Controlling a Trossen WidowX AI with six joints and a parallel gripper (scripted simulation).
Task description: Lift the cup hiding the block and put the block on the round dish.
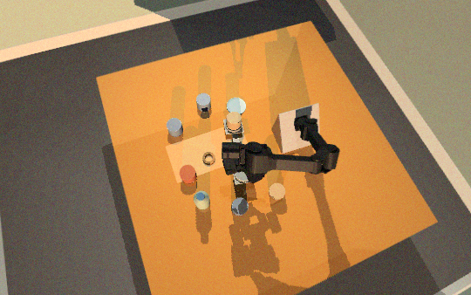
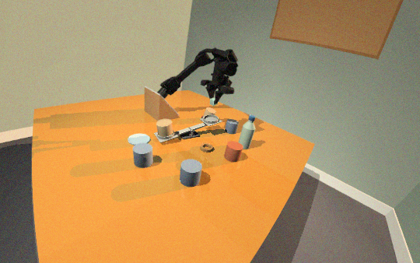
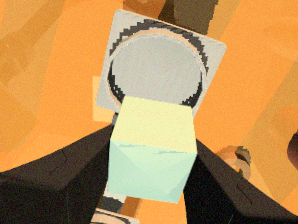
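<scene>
The pale blue round dish lies 100 mm behind my gripper tip, 360 mm to the right of it and 170 mm below it. Also, from my gripper tip: greenish block right at my gripper tip; then balance beam 20 mm behind, 120 mm to the right, 130 mm below; then balance 20 mm behind, 120 mm to the right, 150 mm below.
</scene>
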